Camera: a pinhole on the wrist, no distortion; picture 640 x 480 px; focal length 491.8 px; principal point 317.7 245.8 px. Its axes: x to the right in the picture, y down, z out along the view. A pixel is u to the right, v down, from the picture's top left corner.
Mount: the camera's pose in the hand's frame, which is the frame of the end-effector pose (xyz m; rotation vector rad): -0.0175 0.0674 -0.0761 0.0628 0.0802 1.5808
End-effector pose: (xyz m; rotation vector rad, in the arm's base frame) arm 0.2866 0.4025 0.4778 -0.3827 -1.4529 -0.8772
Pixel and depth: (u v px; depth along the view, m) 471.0 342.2 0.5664
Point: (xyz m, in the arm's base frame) 0.1286 0.9375 0.5352
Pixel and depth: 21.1 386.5 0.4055
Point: -0.0630 0.5581 0.3850
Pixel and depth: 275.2 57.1 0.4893
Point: 0.0123 0.6428 0.7418
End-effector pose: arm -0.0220 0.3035 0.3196 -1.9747 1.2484 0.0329
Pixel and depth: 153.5 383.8 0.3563
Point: 0.0781 0.5563 0.1821
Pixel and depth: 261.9 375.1 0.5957
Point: 0.1071 0.7229 -0.0038
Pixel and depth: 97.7 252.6 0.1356
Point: -0.0099 0.3437 0.2758
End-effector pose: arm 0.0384 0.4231 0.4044 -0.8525 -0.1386 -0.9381
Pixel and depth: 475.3 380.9 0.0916
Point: 0.0952 0.4868 0.3434
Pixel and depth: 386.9 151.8 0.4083
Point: 0.2746 0.6239 0.5900
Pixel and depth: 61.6 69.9 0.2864
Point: 0.0975 0.4669 0.6362
